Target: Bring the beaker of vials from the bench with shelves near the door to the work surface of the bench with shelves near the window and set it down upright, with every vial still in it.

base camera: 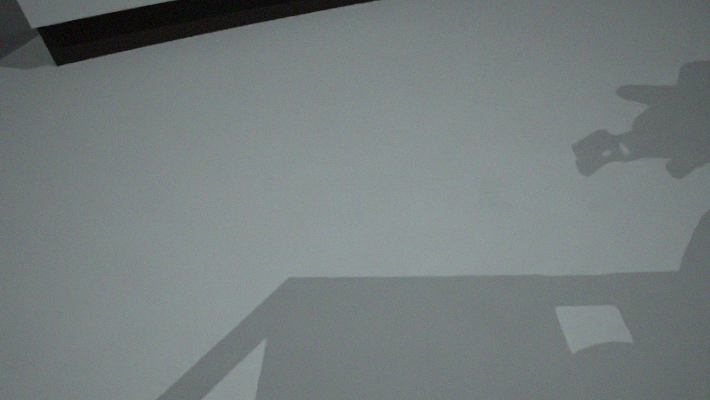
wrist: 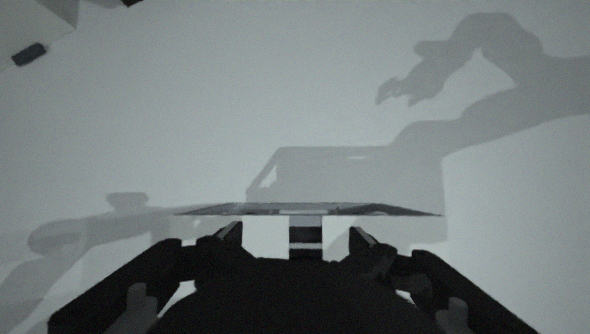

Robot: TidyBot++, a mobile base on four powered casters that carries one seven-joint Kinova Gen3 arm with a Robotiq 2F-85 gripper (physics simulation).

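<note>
My gripper (wrist: 295, 235) is open and empty in the lower middle of the wrist view, its two dark fingers wide apart. It is over the front edge of my own base (wrist: 265, 237), whose white face and dark central strip show between and behind the fingers. The beaker of vials does not show in either view. Neither bench's work surface nor its shelves can be made out.
A pale furniture body with a dark plinth (base camera: 130, 42) stands at the upper left of the base camera view. In the wrist view, a pale surface with a small dark block (wrist: 29, 54) is at the top left. Shadows of my arm and base fall across the grey floor (base camera: 350, 150).
</note>
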